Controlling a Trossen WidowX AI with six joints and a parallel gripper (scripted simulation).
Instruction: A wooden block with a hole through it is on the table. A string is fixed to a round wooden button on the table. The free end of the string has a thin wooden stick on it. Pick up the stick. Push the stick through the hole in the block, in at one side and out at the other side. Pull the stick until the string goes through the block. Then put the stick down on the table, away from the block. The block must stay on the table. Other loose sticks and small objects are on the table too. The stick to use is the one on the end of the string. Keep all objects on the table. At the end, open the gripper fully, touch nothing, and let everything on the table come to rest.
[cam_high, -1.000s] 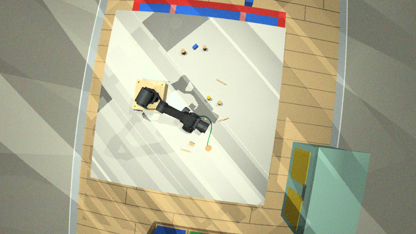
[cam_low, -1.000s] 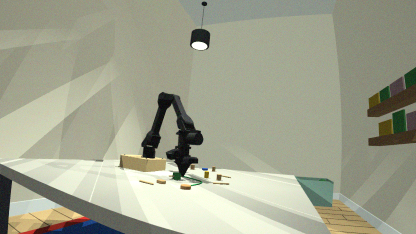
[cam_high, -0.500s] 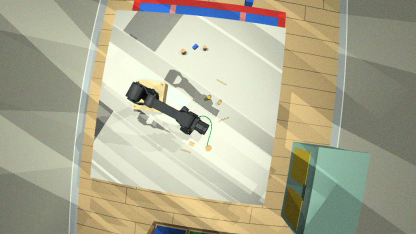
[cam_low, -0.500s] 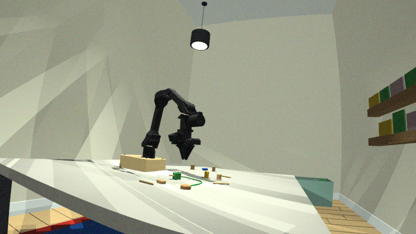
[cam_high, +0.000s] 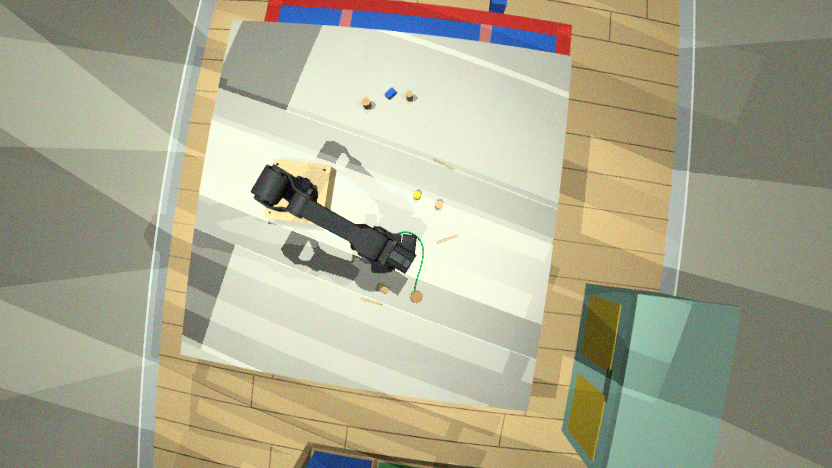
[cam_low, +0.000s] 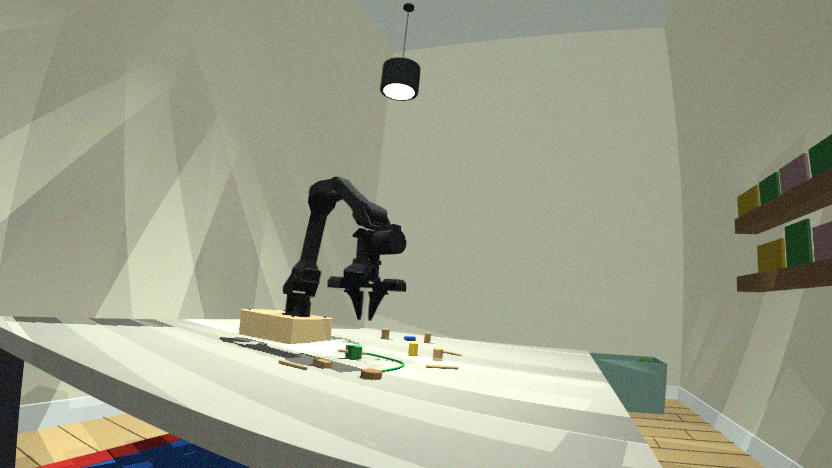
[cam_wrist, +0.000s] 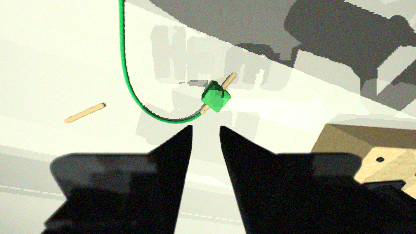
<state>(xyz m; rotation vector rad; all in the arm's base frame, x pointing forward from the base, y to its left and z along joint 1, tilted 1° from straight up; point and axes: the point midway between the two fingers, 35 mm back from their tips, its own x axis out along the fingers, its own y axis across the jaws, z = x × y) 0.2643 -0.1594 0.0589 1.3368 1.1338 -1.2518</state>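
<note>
Now: the green block 8 cm below my gripper tip, 2 cm behind it and 1 cm to the right of it. Round my gripper tip: yellow cylinder: 16 cm to the left, 9 cm ahead, 8 cm below; wooden block: 16 cm to the right, 9 cm below, 3 cm behind; wooden cylinder: 17 cm ahead, 12 cm to the left, 8 cm below.
</note>
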